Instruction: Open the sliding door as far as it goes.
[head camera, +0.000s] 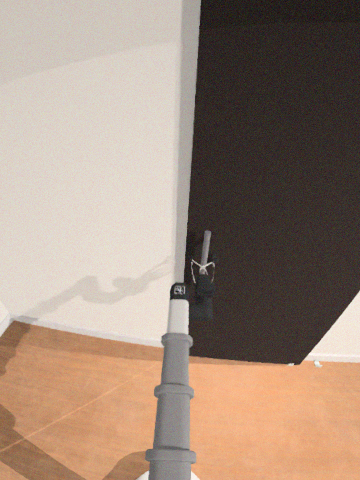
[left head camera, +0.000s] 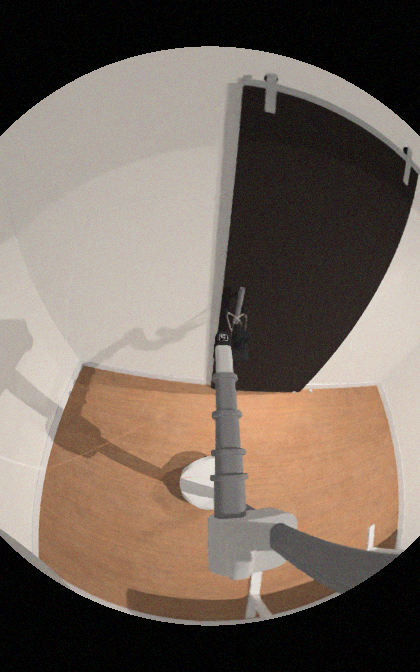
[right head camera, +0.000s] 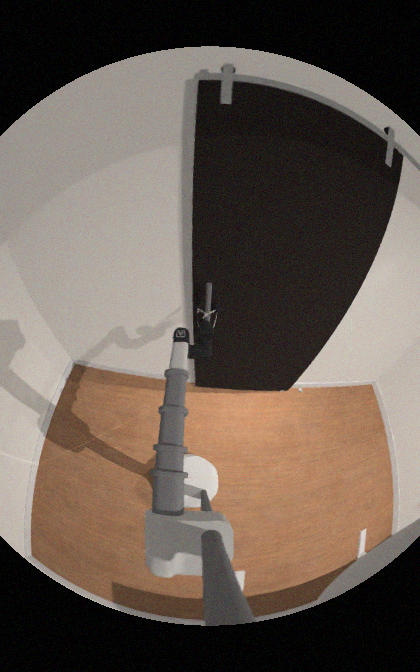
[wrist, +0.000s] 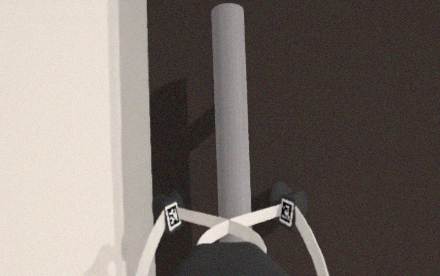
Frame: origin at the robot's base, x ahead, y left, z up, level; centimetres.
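Where they show: gripper, fingertip midpoint: (left head camera: 235, 307); robot's base, link origin: (left head camera: 208, 481) (right head camera: 189, 479).
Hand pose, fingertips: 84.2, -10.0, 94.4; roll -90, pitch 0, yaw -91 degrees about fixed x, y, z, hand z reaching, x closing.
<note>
Each offset is from my fingertips to the centre of the thing, as dx, dy, dz. "*": to the spot under its first point. Level surfaces: height alone.
The dark sliding door (head camera: 280, 150) (left head camera: 320, 210) (right head camera: 280, 200) (wrist: 350, 100) hangs from an overhead rail. Its left edge runs along a grey strip of the pale wall, and no gap shows there. A grey upright bar handle @(* -6.7, -0.1, +10.4) (head camera: 206, 245) (left head camera: 241, 298) (right head camera: 209, 294) (wrist: 231, 110) stands out from the door near that edge. My gripper (head camera: 203, 260) (left head camera: 237, 313) (right head camera: 207, 310) (wrist: 230, 199) is partly open. Its fingers stand on either side of the handle's lower part, with space on both sides in the wrist view. The handle's lower end is hidden behind the gripper body.
The rail (left head camera: 325, 104) (right head camera: 300, 92) runs on to the right above the door. Pale wall (head camera: 90, 175) lies left of the door. The wooden floor @(dz -97.2) (head camera: 275, 410) has small pale bits @(* -6.0, -98.8, -96.9) (head camera: 317, 364) near the door's lower right corner. A white round object (right head camera: 202, 475) is beneath the arm.
</note>
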